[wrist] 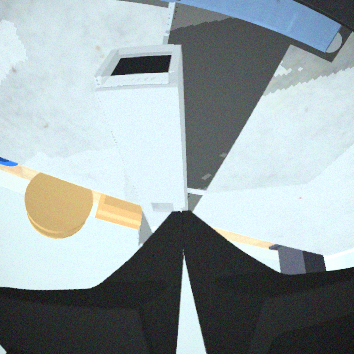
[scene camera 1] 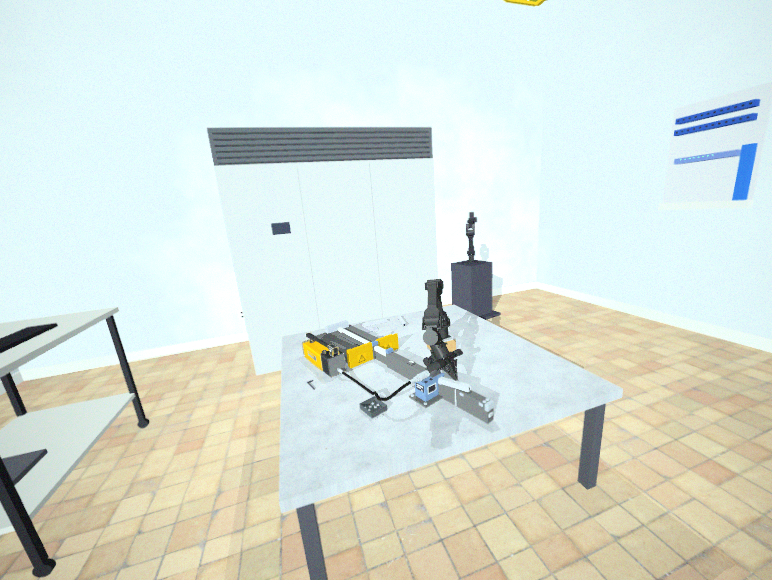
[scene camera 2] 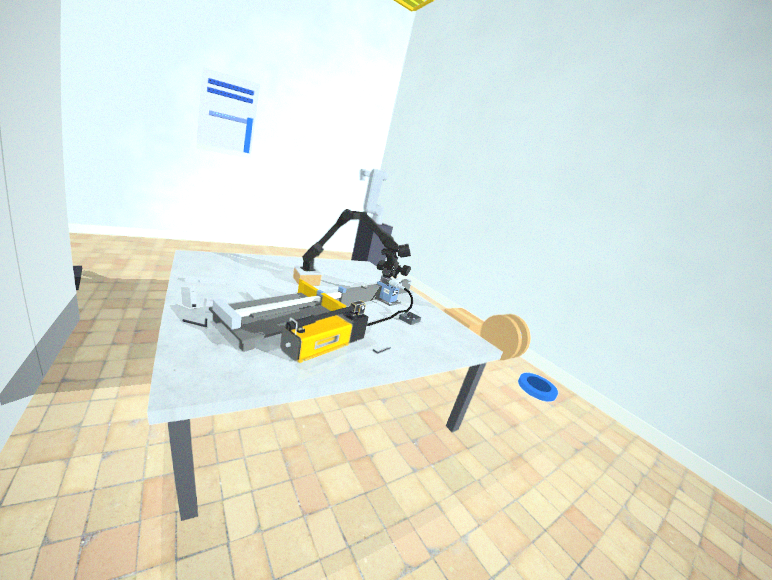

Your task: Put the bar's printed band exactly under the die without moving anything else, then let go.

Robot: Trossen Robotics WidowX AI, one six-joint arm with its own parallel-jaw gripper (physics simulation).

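Frame: origin at the arm's base, x left, y back, z up, level; metres.
Seen in the pictures: gripper, between the fingertips: point(wrist: 180, 219) point(scene camera 1: 456, 380) point(scene camera 2: 395, 278); arm's base, origin of its link: point(scene camera 1: 442, 336) point(scene camera 2: 307, 269).
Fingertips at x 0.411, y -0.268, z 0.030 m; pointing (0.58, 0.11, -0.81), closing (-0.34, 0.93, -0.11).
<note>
Pixels of each thing's top centre, then the offset from my fingertips to it. "spot": a spot on its surface instead. Level surfaces: height alone.
- white hollow bar, centre of its top: point(wrist: 162, 207) point(scene camera 1: 454, 381) dx -0.002, dy -0.010, dz -0.003 m
- small control box, a spot on its surface: point(scene camera 1: 373, 406) point(scene camera 2: 406, 319) spot: dx -0.171, dy -0.283, dz -0.097 m
- hex key, centre of its top: point(scene camera 2: 382, 348) dx -0.482, dy -0.439, dz -0.093 m
- table, height of its surface: dz -0.099 m
A white hollow bar point(scene camera 1: 455, 384) point(wrist: 145, 145) lies at a slant by the grey rail point(scene camera 1: 477, 404) point(wrist: 230, 95), its open end toward the top of the wrist view. My gripper point(scene camera 1: 454, 377) point(wrist: 180, 219) is shut with nothing between its fingers; the tips meet at the bar's near end in the wrist view, and I cannot tell if they touch it. A blue press unit point(scene camera 1: 426, 389) point(scene camera 2: 389, 292) point(wrist: 270, 17) stands across the rail. The die and the printed band cannot be made out.
A yellow and dark grey machine point(scene camera 1: 360, 357) point(scene camera 2: 324, 338) stands beside the rail. A black cable runs from it past a small control box point(scene camera 1: 373, 406) point(scene camera 2: 409, 318) toward the blue unit. A hex key point(scene camera 2: 381, 349) lies on the table point(scene camera 1: 337, 455) point(scene camera 2: 237, 380).
</note>
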